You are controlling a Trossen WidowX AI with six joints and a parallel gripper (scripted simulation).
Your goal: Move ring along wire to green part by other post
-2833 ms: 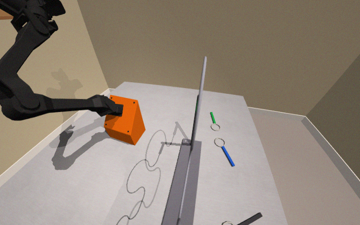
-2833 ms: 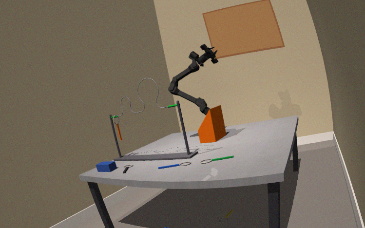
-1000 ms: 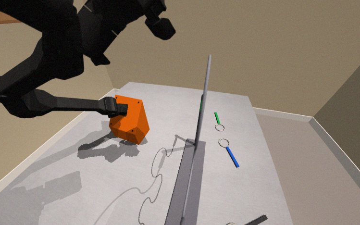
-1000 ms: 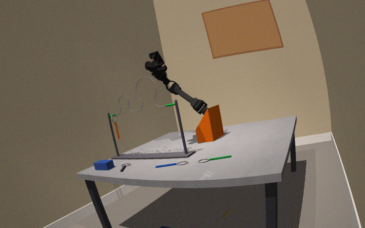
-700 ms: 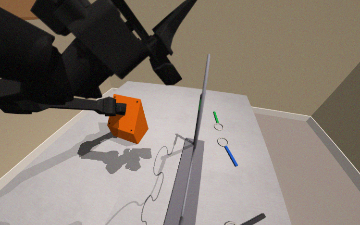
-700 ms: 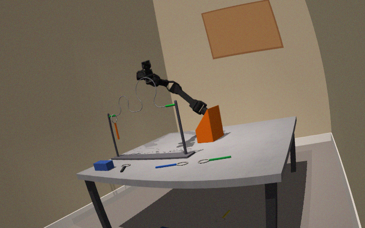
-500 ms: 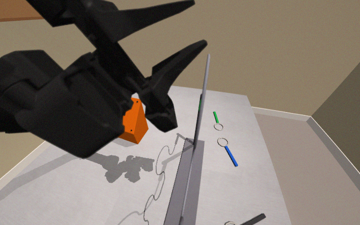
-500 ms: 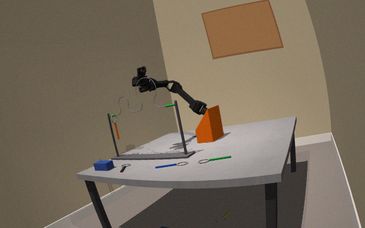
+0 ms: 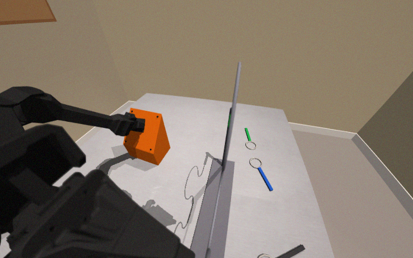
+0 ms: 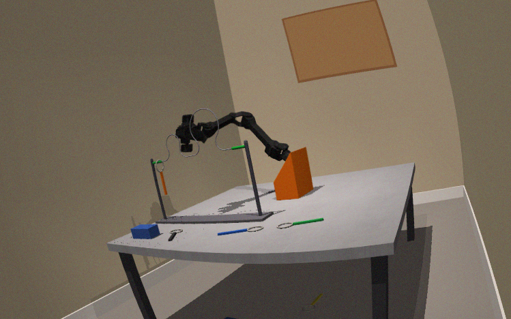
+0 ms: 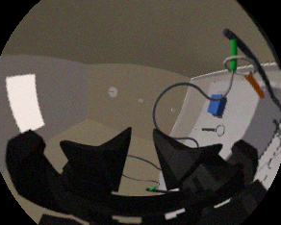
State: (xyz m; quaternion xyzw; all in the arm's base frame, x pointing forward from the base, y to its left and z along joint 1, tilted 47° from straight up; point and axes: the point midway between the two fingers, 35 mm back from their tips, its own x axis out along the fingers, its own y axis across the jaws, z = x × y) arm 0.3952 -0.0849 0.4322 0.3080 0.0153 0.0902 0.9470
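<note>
Right now my gripper tip is 190 mm above the orange-handled ring, 160 mm to the left of it and 20 mm short of it. The rest, counted from my gripper tip: green-handled ring: 590 mm to the left, 440 mm below, 140 mm ahead; then black-handled ring: 440 mm below, 240 mm ahead, 50 mm to the left; then blue-handled ring: 440 mm below, 390 mm to the left, 190 mm ahead.
</note>
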